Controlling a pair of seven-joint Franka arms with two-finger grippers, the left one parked.
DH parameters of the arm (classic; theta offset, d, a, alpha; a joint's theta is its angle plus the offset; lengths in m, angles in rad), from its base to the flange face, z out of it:
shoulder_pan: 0 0.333 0 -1.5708
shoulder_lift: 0 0 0 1.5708
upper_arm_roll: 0 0.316 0.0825 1.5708
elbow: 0 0 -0.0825 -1.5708
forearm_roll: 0 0.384 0 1.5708
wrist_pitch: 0 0 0.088 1.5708
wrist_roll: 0 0.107 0 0
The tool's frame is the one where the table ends.
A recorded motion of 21 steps. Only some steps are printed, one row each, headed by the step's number.
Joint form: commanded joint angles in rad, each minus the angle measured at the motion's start. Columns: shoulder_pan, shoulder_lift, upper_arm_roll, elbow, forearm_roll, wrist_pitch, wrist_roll.
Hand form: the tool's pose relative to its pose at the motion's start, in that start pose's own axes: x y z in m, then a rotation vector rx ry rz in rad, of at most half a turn. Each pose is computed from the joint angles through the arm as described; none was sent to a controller.
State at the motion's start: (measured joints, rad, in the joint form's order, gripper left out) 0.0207 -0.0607 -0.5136 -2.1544 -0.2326 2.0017 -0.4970
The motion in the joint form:
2: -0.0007 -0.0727 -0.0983 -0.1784 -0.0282 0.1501 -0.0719
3: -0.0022 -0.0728 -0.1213 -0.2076 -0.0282 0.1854 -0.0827
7: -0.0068 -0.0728 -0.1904 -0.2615 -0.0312 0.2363 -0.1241
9: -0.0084 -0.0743 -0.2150 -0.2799 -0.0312 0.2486 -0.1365
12: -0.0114 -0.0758 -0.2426 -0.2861 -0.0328 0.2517 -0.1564
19: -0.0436 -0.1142 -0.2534 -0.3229 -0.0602 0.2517 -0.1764
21: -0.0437 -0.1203 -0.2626 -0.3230 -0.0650 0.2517 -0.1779
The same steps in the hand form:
2: -0.0467 0.0107 0.0500 0.0263 0.0432 -0.0207
3: -0.0546 0.0139 0.0626 0.0324 0.0502 -0.0141
7: -0.0802 0.0265 0.0905 0.0566 0.0492 0.0022
9: -0.0900 0.0299 0.0999 0.0689 0.0471 0.0111
12: -0.1008 0.0373 0.1056 0.0781 0.0454 0.0183
19: -0.1219 0.0395 0.1125 0.0916 0.0462 0.0164
21: -0.1255 0.0422 0.1120 0.0909 0.0498 0.0210

